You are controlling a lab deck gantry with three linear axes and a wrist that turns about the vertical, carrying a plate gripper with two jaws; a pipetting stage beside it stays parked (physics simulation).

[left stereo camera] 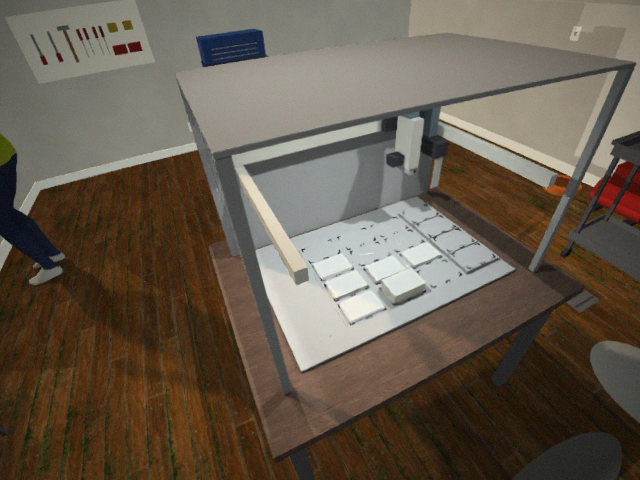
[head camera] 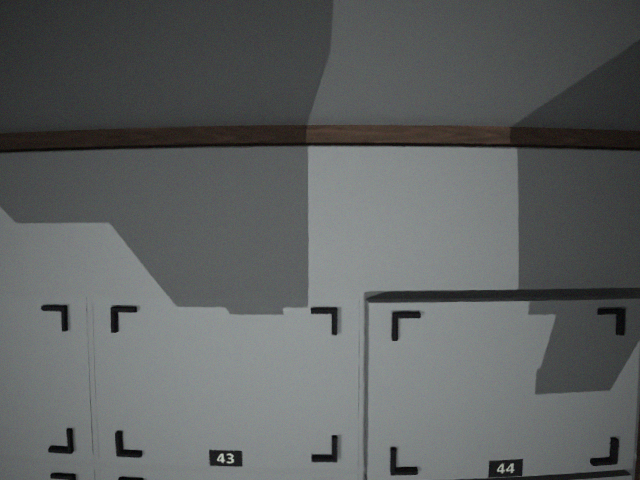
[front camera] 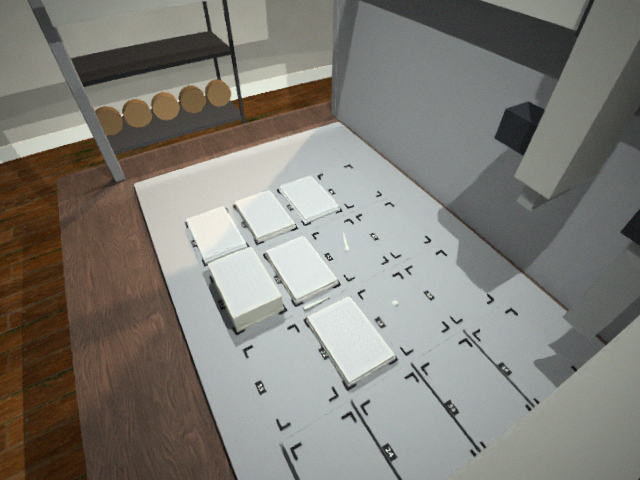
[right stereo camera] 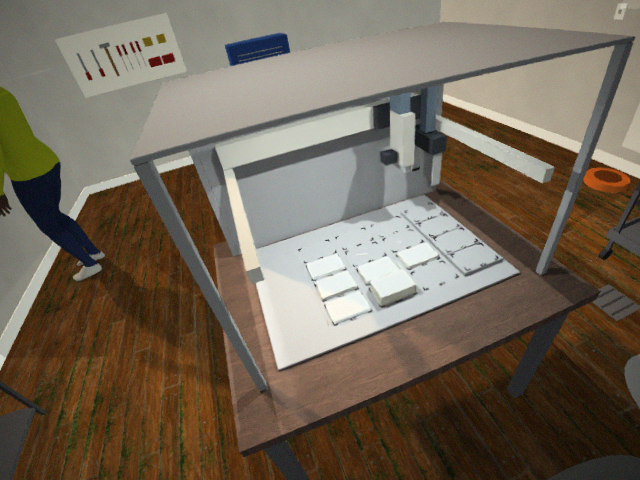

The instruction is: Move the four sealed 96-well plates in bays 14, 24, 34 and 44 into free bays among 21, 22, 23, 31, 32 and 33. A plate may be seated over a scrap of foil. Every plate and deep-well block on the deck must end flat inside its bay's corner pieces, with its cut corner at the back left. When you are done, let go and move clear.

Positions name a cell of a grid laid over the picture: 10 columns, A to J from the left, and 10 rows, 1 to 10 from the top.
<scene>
deep-well block: left stereo camera G6; front camera D7; right stereo camera G6; not seen in the head camera view (out of frame)
plate: left stereo camera F7; front camera D5; right stereo camera F7; not seen in the head camera view (out of frame)
</scene>
